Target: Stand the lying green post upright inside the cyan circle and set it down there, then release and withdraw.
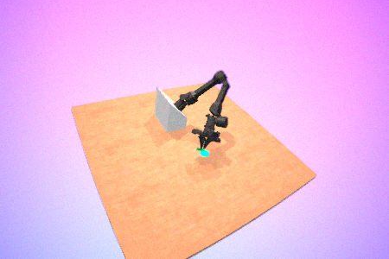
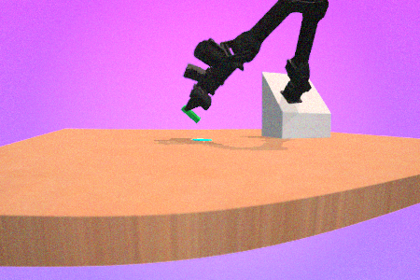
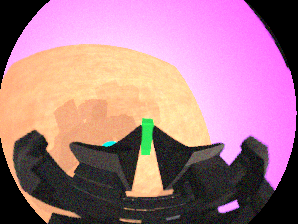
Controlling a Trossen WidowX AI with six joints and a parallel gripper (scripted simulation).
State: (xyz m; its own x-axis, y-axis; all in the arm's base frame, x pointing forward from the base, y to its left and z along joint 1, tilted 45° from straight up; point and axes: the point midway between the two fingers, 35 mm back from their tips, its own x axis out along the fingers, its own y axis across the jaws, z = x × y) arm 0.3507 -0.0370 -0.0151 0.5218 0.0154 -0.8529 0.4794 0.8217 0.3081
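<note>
Now: the cyan circle 3 cm behind my gripper tip, 6 cm to the left of it and 9 cm below it. The rest, counted from my gripper tip: green post 2 cm behind, 1 cm below.
</note>
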